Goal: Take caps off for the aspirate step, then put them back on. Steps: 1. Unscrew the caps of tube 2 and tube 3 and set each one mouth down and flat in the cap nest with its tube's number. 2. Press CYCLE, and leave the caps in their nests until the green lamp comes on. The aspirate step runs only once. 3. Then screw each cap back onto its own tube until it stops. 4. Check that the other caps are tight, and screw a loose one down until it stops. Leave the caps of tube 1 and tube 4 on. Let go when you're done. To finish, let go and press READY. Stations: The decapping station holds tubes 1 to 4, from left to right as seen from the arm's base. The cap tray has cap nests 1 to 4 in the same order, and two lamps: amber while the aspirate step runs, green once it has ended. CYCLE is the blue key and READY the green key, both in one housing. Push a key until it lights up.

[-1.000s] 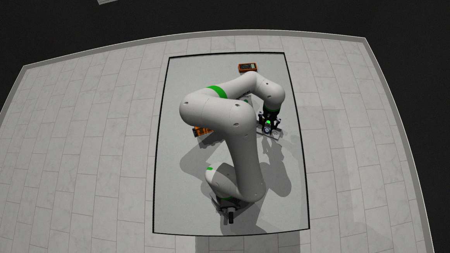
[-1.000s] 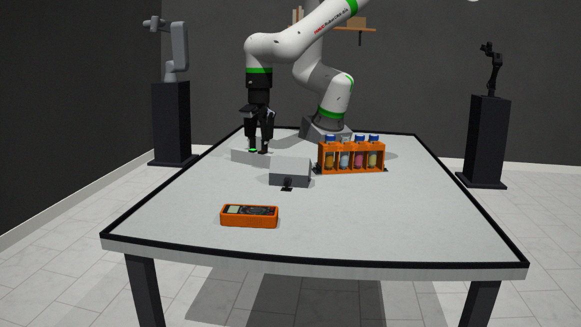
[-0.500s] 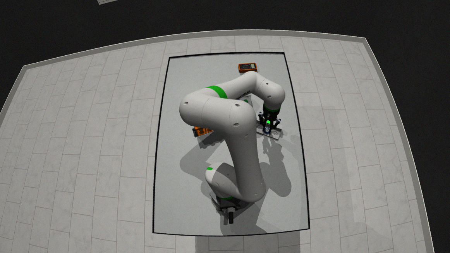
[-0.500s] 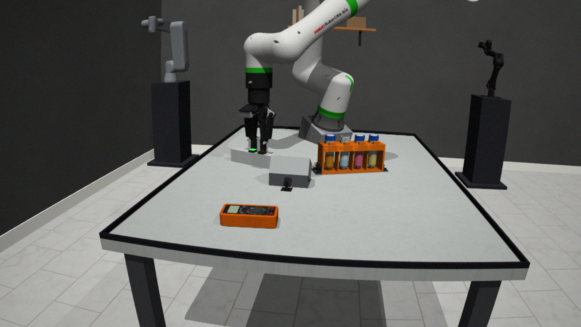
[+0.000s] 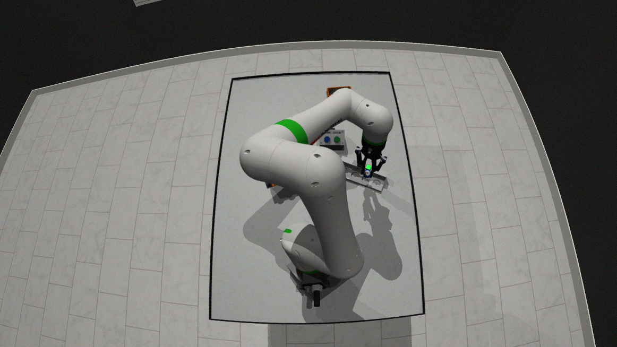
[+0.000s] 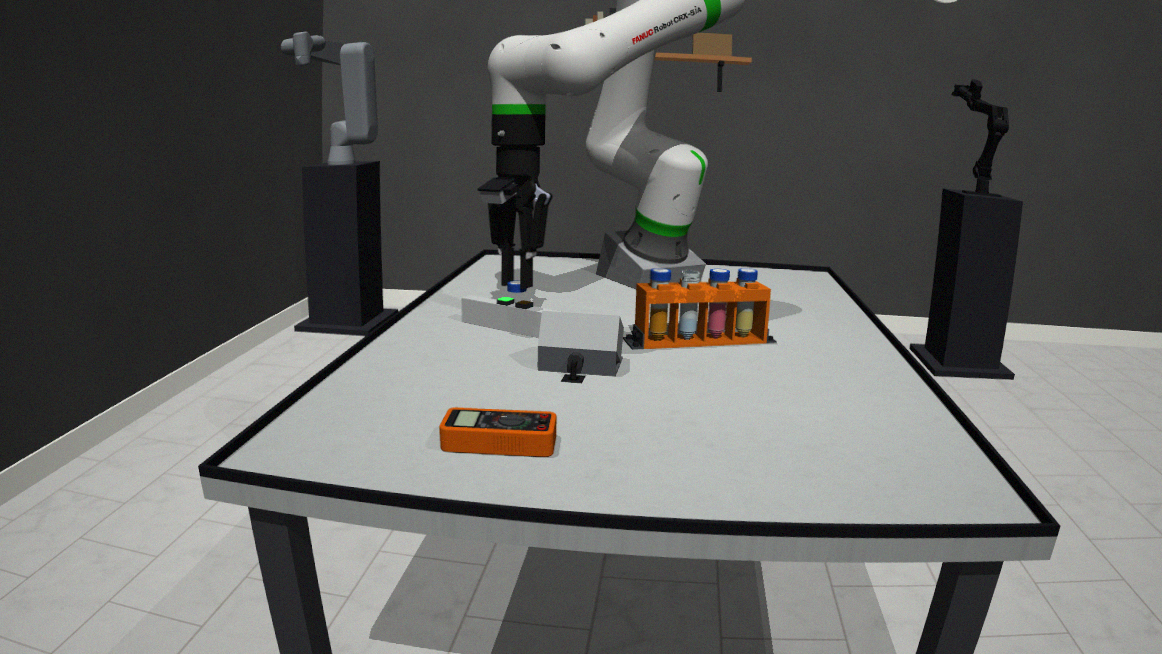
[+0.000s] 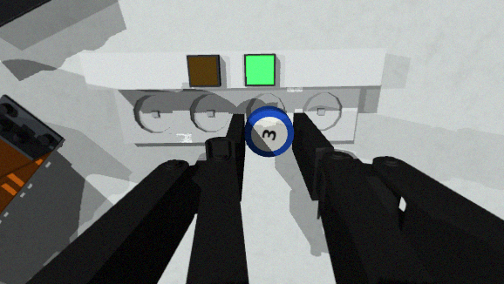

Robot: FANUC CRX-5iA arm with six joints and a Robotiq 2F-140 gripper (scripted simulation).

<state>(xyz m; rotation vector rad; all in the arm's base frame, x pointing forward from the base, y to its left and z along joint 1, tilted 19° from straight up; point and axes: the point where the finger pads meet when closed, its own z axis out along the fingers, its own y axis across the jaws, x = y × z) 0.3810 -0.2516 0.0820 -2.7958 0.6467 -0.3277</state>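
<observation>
Now: the cap 4 70 mm ahead of my hand, 250 mm to the left of it and 20 mm above it. The rest, counted from my hand: cap 3 (30 mm below); then green key (180 mm ahead, 120 mm to the left, 30 mm below); then blue key (180 mm ahead, 170 mm to the left, 30 mm below).
</observation>
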